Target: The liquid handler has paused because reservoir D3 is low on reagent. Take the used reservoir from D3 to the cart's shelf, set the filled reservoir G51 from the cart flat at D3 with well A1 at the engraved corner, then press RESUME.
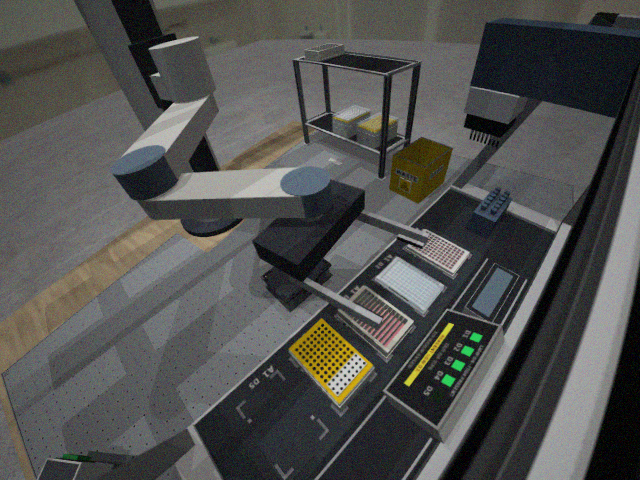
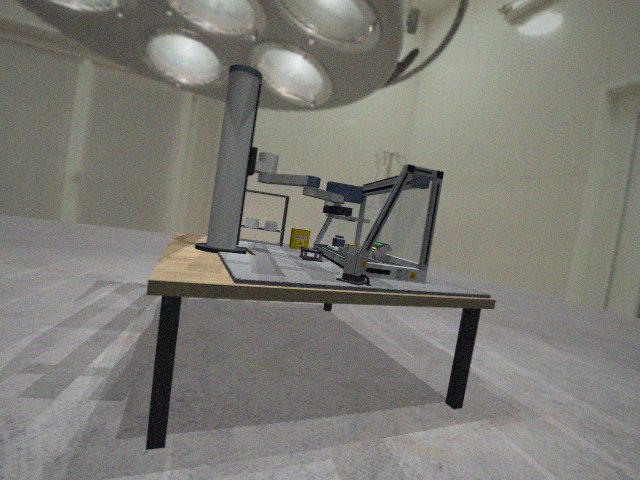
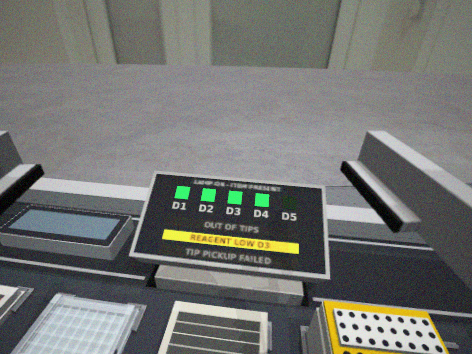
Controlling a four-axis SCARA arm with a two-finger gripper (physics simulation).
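Pixels of known places: gripper, between the fingertips: point(image 1: 406, 277) point(image 2: 361, 220) point(image 3: 198, 150); arm's base, origin of its link: point(image 2: 221, 250).
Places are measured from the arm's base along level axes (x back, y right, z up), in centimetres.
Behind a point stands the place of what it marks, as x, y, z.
Observation:
The used reservoir point(image 1: 397, 333) {-73.4, 11.1, 9.5} point(image 3: 215, 327) {-72.5, 10.8, 9.4}, a pale tray with dark and reddish troughs, sits at D3 between the pale D2 plate and the yellow D4 tip rack. My gripper point(image 1: 403, 277) {-72.2, 10.2, 26.0} point(image 2: 355, 219) {-72.2, 10.2, 26.0} point(image 3: 198, 150) {-72.2, 10.2, 26.0} is open and empty, above the deck, with one finger over D3 and the other near the D1 plate. A pale tray point(image 1: 324, 51) {-15.0, -54.5, 39.0} lies on the top of the cart point(image 1: 385, 124) {-44.3, -43.0, 22.0} point(image 2: 285, 219) {-43.9, -42.8, 20.2}; no label on it is readable. The status panel point(image 1: 444, 372) {-82.5, 15.1, 13.8} point(image 3: 230, 225) {-81.2, 12.6, 12.8} highlights REAGENT LOW D3; lamps D1 to D4 are lit and D5 is dark. No RESUME marking is readable.
The D1 plate point(image 1: 444, 253) {-74.7, -13.8, 7.7}, D2 plate point(image 1: 409, 284) {-70.8, -1.6, 7.3} point(image 3: 80, 325) {-74.2, -1.3, 7.7} and D4 tip rack point(image 1: 330, 359) {-66.1, 22.6, 12.5} point(image 3: 385, 327) {-69.9, 23.1, 12.9} flank D3. A black block point(image 1: 294, 284) point(image 2: 310, 253) is below my arm. A yellow waste bin point(image 1: 419, 173) {-59.2, -36.4, 12.2} point(image 2: 299, 238) {-54.1, -37.6, 8.8}, blue tube rack point(image 1: 488, 212) {-80.4, -28.0, 12.4} and pipetting head point(image 1: 491, 111) {-73.1, -29.6, 35.5} stand farther back.

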